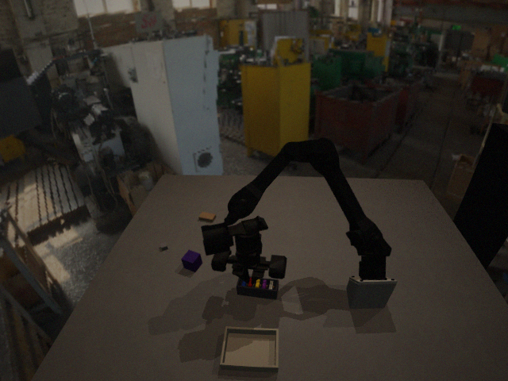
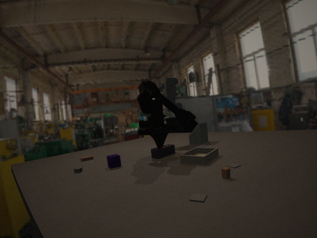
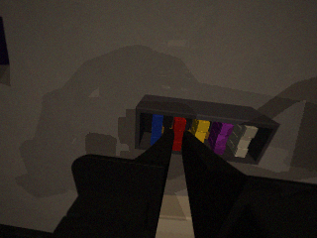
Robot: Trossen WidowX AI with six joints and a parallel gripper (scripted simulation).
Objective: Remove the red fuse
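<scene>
Right now the tray is 4 cm behind my gripper tip, 18 cm to the left of it and 3 cm below it. From my gripper tip the other things lie so: small dark piece (33 cm ahead, 11 cm to the right, 3 cm below); purple cube (20 cm ahead, 6 cm to the right, 2 cm below); red fuse (1 cm below).
</scene>
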